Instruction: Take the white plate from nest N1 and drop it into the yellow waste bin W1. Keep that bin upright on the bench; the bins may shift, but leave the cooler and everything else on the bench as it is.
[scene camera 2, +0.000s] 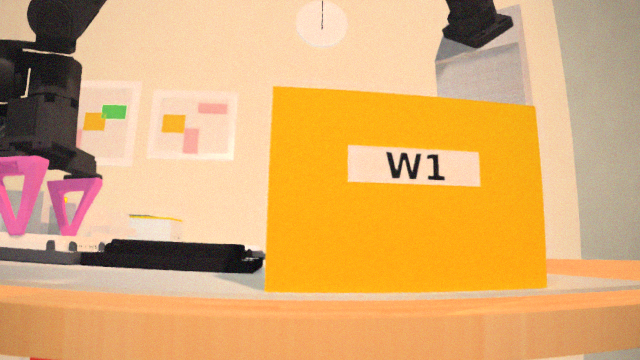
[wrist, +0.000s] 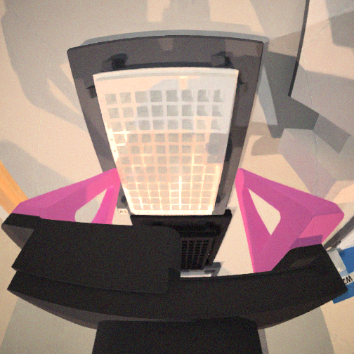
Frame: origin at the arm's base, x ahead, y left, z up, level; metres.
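Seen in the pictures: gripper, fingertip midpoint: (scene camera 2: 45, 237); arm's base, link origin: (scene camera 2: 477, 31).
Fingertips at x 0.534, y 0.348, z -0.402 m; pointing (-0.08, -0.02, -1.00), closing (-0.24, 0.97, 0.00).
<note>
Offsets run from my fingertips to a thing's middle.
The white plate @(0.009 m ahead, 0.010 m left, 0.005 m down) (wrist: 172, 150) (scene camera 2: 25, 243) lies flat in a dark grey nest @(0.009 m ahead, 0.010 m left, 0.013 m down) (wrist: 165, 52) (scene camera 2: 40, 256), with its grid of square wells facing up. My gripper (wrist: 177, 174) (scene camera 2: 43, 234) is open and empty. Its pink fingers point down. In the wrist view the fingertips show on either side of the nearer half of the plate, with a gap on each side; in the scene view they are at about the height of the plate's top edge. The yellow waste bin W1 @(0.363 m back, 0.037 m left, 0.036 m up) (scene camera 2: 405, 230) stands upright near the bench's front edge; its inside is hidden.
A black nest or tray @(0.150 m back, 0.042 m right, 0.005 m down) (scene camera 2: 175, 256) (wrist: 180, 222) lies between the grey nest and the bin, with a dark grid on it. A large grey object (wrist: 327, 65) stands right of the plate in the wrist view. Part of a blue bin (wrist: 344, 295) shows at lower right. A pale box @(0.116 m ahead, 0.359 m right, 0.020 m up) (scene camera 2: 150, 228) is behind.
</note>
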